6 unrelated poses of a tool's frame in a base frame.
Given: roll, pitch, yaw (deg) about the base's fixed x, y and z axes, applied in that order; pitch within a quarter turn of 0, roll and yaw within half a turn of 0; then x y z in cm.
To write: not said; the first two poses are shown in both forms.
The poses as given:
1: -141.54 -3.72 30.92 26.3 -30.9 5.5
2: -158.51 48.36 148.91 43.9 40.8 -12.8
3: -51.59 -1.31 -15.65 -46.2 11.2 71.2
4: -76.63 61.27 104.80 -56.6 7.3 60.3
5: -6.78 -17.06 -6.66 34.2 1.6 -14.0
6: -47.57 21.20 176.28 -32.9 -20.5 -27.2
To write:
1: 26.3 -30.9 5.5 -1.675 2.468 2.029
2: 43.9 40.8 -12.8 -0.315 2.237 -1.027
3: -46.2 11.2 71.2 -1.600 0.901 1.316
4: -56.6 7.3 60.3 -0.490 1.459 -3.089
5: 34.2 1.6 -14.0 -2.774 0.320 2.640
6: -32.9 -20.5 -27.2 -1.087 0.890 -1.955
